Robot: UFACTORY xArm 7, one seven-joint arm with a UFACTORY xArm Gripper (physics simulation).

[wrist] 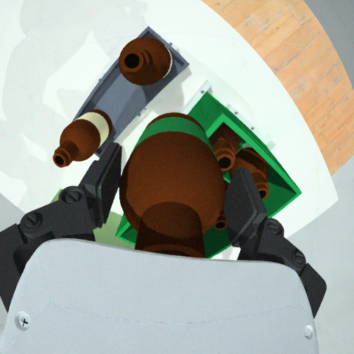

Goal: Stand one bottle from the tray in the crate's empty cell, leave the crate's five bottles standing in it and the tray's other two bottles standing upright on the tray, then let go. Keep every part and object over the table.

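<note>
My gripper point(176, 172) is shut on a brown bottle with a green band point(172, 170), which hangs upright close to the camera, above the near-left part of the green crate. The green crate point(285, 194) shows behind the bottle; brown bottles point(225, 150) point(252, 167) stand in its right part, and another bottle neck point(220, 223) shows beside the right finger. The held bottle hides the rest of the crate, so its empty cell cannot be made out. The grey tray point(122, 102) holds two upright brown bottles, one point(145, 61) at its far end and one with a cream band point(82, 136) at its near end.
The white table point(240, 60) has a curved edge at the right, with wooden floor point(300, 85) beyond it. The tray stands left of the crate with a narrow gap between them. A pale green patch point(111, 231) shows beside the crate's near-left corner.
</note>
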